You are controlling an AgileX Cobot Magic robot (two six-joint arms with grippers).
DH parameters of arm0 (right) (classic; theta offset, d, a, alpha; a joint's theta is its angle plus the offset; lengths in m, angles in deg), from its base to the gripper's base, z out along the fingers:
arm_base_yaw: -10.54 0.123 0 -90
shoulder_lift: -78.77 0 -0.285 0
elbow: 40.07 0 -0.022 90
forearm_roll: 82.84 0.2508 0 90
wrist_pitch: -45.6 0 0.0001 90
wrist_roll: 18.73 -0.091 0 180
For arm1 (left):
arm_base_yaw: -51.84 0.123 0 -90
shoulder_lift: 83.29 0 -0.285 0
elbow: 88.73 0 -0.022 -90
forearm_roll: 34.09 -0.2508 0 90
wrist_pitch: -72.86 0 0.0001 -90
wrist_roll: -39.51 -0.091 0 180
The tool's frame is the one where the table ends.
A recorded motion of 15 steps. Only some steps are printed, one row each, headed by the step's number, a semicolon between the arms.
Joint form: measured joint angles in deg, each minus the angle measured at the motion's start. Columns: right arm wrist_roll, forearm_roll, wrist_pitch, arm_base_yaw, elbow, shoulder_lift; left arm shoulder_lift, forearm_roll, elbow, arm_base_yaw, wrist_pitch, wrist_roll.
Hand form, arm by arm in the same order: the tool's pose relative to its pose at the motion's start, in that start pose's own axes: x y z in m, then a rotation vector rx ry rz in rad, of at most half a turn. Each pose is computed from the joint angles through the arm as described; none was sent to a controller.
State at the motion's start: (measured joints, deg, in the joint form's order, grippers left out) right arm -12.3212 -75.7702 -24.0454 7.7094 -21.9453 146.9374; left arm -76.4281 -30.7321 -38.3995 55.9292 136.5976 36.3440
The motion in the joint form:
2: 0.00 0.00 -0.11 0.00 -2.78 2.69; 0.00 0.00 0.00 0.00 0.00 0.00
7: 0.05 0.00 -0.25 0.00 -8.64 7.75; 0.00 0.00 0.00 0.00 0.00 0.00
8: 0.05 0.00 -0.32 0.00 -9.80 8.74; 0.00 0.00 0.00 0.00 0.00 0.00
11: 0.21 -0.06 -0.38 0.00 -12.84 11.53; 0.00 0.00 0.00 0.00 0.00 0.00
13: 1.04 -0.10 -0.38 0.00 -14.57 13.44; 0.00 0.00 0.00 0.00 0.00 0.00
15: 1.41 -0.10 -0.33 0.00 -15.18 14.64; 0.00 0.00 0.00 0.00 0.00 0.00
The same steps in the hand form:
2: -0.0134 -0.0010 0.0005 -0.0001 0.0004 -0.0002; 0.0000 0.0000 0.0000 0.0000 0.0000 0.0000
7: -0.0402 -0.0028 0.0004 0.0006 -0.0111 -0.0027; 0.0000 0.0000 0.0000 0.0000 0.0000 0.0000
8: -0.0454 -0.0032 0.0006 0.0007 -0.0128 -0.0030; 0.0000 0.0000 0.0000 0.0000 0.0000 0.0000
11: -0.0594 -0.0044 0.0025 0.0018 -0.0160 -0.0067; 0.0000 0.0000 0.0000 0.0000 0.0000 0.0000
13: -0.0681 -0.0055 0.0057 0.0024 -0.0128 -0.0210; 0.0000 0.0000 0.0000 0.0000 0.0000 0.0000
15: -0.0723 -0.0063 0.0099 0.0017 -0.0034 -0.0263; 0.0000 0.0000 0.0000 0.0000 0.0000 0.0000

